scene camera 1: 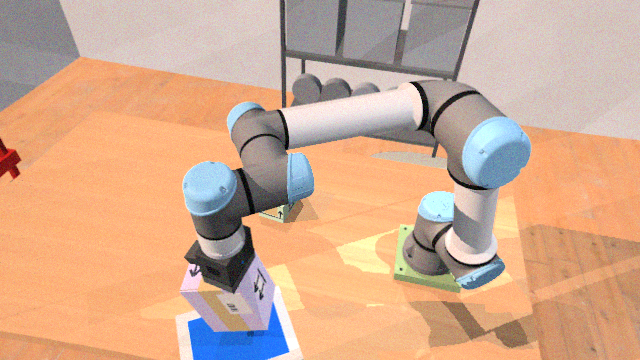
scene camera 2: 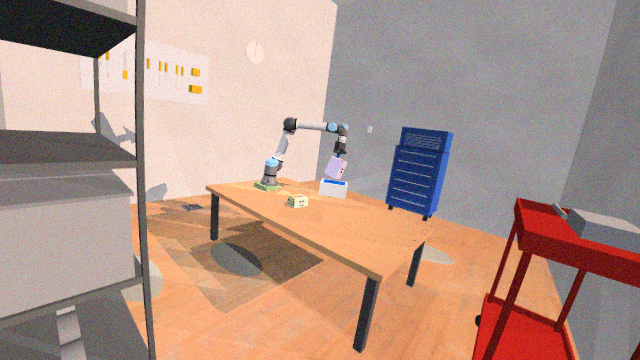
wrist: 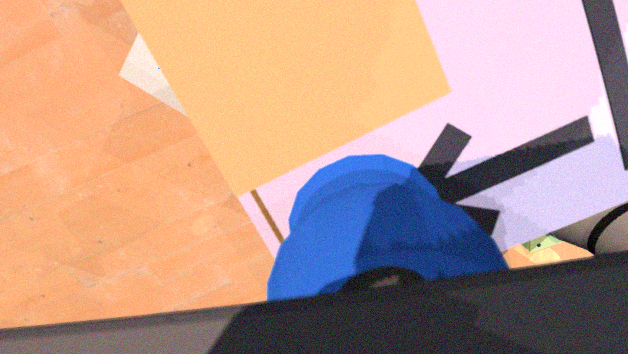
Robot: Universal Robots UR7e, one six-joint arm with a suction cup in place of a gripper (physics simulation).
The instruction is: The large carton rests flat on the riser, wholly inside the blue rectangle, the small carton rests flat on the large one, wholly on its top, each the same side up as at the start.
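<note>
The large lilac carton (scene camera 1: 256,316) (scene camera 2: 335,167) (wrist: 525,65) hangs tilted from my gripper (scene camera 1: 221,270) (scene camera 2: 338,155) (wrist: 380,225), whose blue suction cup is on its taped top face. The carton is in the air above the white riser (scene camera 1: 286,325) (scene camera 2: 332,191) (wrist: 144,70) and its blue rectangle (scene camera 1: 240,346) (scene camera 2: 334,182). Arrows on the carton point downward in scene camera 1. The small pale green carton (scene camera 1: 274,214) (scene camera 2: 298,201) sits flat on the table, apart from the riser, partly hidden by my arm in scene camera 1, its arrow pointing up.
The wooden table (scene camera 1: 100,225) (scene camera 2: 340,225) carries my arm's green base plate (scene camera 1: 430,282) (scene camera 2: 268,186). A grey shelf rack (scene camera 1: 283,75) (scene camera 2: 142,200), a red cart (scene camera 1: 6,162) (scene camera 2: 530,240) and a blue tool cabinet (scene camera 2: 417,175) stand around it.
</note>
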